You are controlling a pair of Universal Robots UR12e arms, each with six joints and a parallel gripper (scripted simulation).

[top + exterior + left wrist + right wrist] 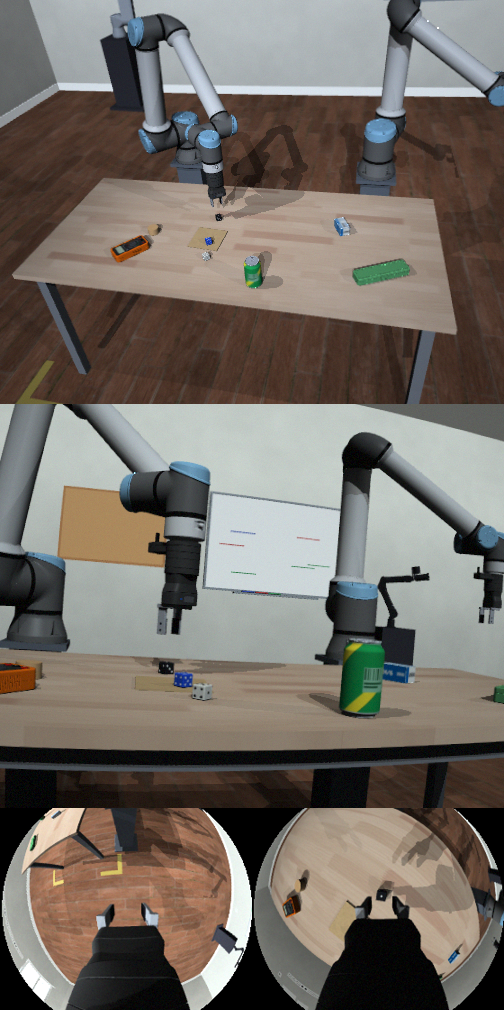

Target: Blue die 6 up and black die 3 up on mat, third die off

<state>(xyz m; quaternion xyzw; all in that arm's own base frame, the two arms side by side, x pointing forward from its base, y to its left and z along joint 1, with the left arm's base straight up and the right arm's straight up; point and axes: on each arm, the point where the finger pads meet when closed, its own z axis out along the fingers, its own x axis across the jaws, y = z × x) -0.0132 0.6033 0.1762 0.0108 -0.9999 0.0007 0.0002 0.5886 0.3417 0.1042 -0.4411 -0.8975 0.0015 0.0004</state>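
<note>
Now: the black die 9 cm below my right hand. Round my right hand: white die: 28 cm ahead, 9 cm below, 4 cm to the left; then blue die: 18 cm ahead, 9 cm below, 2 cm to the left; then tan mat: 15 cm ahead, 10 cm below.
</note>
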